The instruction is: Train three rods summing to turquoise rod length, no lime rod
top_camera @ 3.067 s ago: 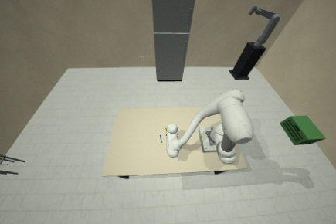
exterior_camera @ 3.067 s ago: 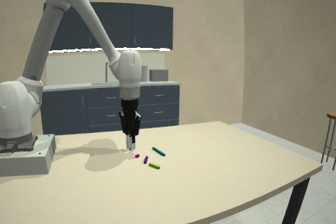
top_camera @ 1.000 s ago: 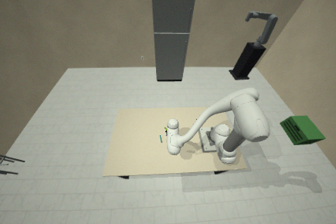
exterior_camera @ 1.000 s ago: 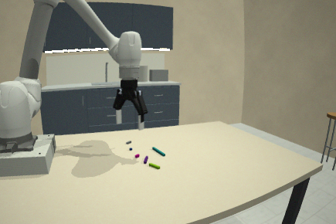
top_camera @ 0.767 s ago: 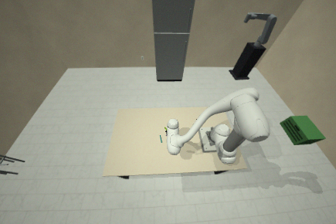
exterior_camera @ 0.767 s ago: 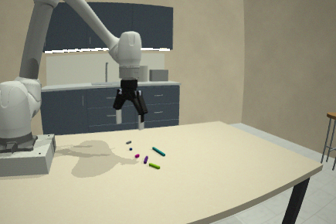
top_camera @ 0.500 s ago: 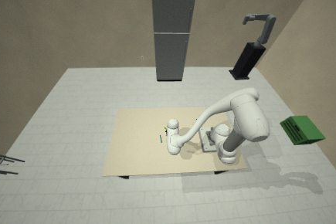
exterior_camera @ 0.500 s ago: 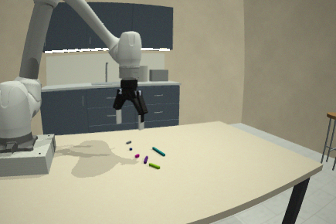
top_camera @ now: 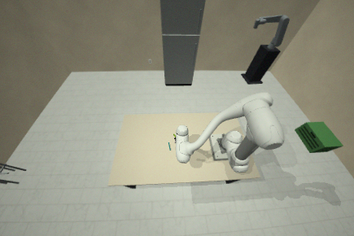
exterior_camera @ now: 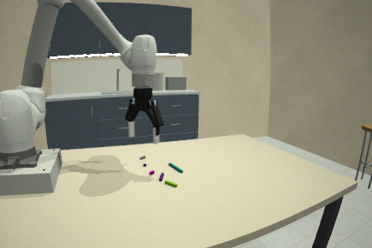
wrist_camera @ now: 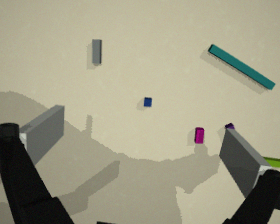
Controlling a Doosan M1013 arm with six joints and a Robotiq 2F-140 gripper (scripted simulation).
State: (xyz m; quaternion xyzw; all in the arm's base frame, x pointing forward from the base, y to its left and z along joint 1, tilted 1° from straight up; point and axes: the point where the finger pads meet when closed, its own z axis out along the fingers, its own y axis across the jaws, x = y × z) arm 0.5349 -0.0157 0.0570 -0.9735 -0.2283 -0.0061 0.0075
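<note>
Now: hand 120 mm above the grey rod, 90 mm to the right of it and 20 mm short of it. Also, from my hand: turquoise rod: 120 mm below, 110 mm ahead, 80 mm to the right; small blue rod: 120 mm below; magenta rod: 120 mm below, 90 mm to the right.
</note>
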